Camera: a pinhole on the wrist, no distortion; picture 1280 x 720 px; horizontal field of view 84.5 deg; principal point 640.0 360.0 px. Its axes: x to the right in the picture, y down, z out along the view. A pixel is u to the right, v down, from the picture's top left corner.
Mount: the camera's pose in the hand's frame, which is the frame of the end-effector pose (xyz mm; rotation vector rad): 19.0 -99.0 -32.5 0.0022 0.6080 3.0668
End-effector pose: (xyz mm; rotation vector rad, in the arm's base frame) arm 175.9 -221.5 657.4 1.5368 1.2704 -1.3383
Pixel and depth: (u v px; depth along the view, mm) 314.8 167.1 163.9
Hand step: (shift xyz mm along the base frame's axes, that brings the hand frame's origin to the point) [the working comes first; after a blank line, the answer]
In the camera's frame: -75.6 -44.9 163.9

-25.7 -76.9 -114.3
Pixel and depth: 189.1 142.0 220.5
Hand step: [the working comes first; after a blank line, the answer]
In the camera's frame: -141.1 -68.2 220.5

1.8 -114.5 -190.9
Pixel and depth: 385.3 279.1 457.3
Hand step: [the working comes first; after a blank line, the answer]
In the camera's frame: -165.3 -52.5 457.3

14.7 -340.6 -266.0
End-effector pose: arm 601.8 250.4 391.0 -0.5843 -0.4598 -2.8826
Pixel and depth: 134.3 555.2 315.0
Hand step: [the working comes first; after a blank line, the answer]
In the camera's frame: -226.1 87.3 315.0

-133.9 131.2 338.2
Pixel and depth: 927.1 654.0 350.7
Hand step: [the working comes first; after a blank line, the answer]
In the camera's frame: 142.9 146.3 350.7

214.1 218.9 228.0
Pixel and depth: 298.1 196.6 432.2
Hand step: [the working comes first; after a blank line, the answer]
In the camera's frame: -209.7 -100.2 432.2

-61.2 -60.4 422.9
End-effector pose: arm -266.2 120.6 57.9 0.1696 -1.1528 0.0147
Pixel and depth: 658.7 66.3 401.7
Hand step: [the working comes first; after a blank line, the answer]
In the camera's frame: 10.7 -167.4 401.7

-265.2 166.7 146.3
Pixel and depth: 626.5 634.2 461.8
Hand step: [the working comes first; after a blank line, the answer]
In the camera's frame: -8.8 179.7 461.8

-400.4 -155.4 196.2
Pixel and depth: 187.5 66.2 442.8
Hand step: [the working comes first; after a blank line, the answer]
In the camera's frame: -284.4 -184.6 442.8

-176.5 166.6 431.1
